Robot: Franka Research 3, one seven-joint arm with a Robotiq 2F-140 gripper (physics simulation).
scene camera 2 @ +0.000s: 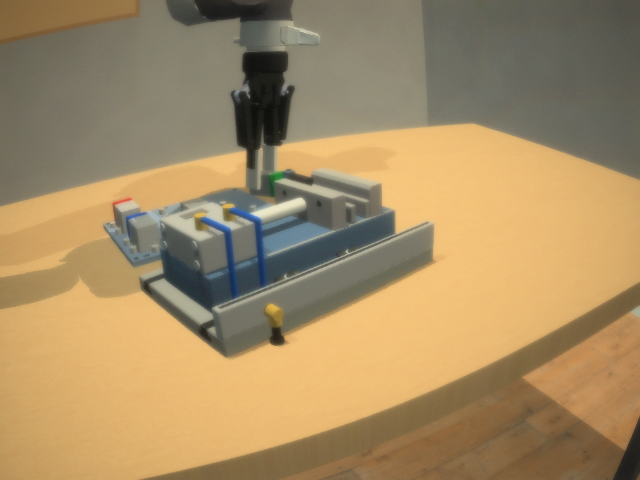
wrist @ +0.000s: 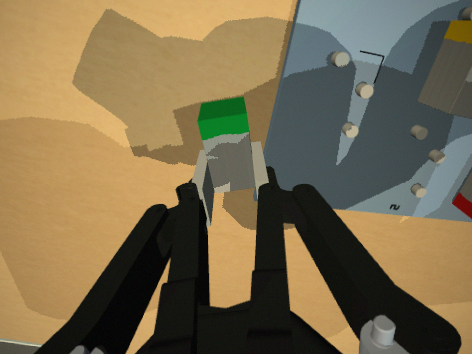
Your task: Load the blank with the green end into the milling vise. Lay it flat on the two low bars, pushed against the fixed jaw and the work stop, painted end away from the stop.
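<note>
The blank with the green end (scene camera 2: 276, 181) (wrist: 227, 155) is grey with one green painted end. My gripper (scene camera 2: 261, 184) (wrist: 232, 161) is shut on it, near its unpainted end, and the green end sticks out past the fingertips. In the wrist view the blank hangs above the table beside the blue tray. In the scene view it is behind the milling vise (scene camera 2: 310, 237), partly hidden by the moving or fixed jaw plates. The near jaw block (scene camera 2: 310, 202) and the far jaw block (scene camera 2: 347, 186) stand apart on the vise. The low bars and work stop are not clearly seen.
A blue pegged tray (scene camera 2: 237, 196) (wrist: 310, 180) holds a red-ended blank (scene camera 2: 127, 212), a blue-ended blank (scene camera 2: 144, 231) and a yellow-ended blank (wrist: 445, 75). Blue clamp handles (scene camera 2: 230, 258) and a long grey rail (scene camera 2: 330, 284) flank the vise. A yellow-topped knob (scene camera 2: 274, 314) stands in front.
</note>
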